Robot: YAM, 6 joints.
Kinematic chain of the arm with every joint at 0, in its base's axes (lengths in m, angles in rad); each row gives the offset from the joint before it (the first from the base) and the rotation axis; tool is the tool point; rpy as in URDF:
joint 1: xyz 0 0 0.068 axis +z
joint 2: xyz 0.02 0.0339 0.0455 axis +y
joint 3: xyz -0.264 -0.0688 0 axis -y
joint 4: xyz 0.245 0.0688 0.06 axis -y
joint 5: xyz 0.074 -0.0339 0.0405 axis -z
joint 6: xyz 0.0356 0 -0.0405 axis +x
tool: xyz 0 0 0 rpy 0 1.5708 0
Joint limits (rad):
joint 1: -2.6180..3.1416
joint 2: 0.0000..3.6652
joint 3: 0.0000..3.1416
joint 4: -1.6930..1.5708
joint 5: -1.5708..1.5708
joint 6: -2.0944..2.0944
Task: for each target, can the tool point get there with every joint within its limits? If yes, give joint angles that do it. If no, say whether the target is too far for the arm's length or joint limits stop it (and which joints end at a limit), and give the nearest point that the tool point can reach.
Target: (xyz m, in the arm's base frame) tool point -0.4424 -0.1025 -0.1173
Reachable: no: joint limits stop it (at a limit: joint 1) | nearest point -0.4424 -0.0356 -0.1173 | short by 0.067 m
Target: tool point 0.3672 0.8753 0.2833
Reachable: no: too far | nearest point 0.2459 0.5862 0.2260 | short by 0.319 m
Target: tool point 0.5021 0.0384 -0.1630
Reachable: yes | joints 0.1117 3.2455 1.9276 1.0585 0.5240 -0.8891
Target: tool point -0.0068 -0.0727 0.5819
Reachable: yes | joints 0.9901 0.8779 2.2040 -1.1703 1.2870 -0.4284
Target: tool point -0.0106 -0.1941 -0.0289
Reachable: yes | joints -1.7973 2.4487 0.7581 -0.6765 -1.2088 -1.7408
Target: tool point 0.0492 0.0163 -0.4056
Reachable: no: joint limits stop it (at a limit: joint 2) | nearest point 0.0804 0.0266 -0.3411 | short by 0.072 m
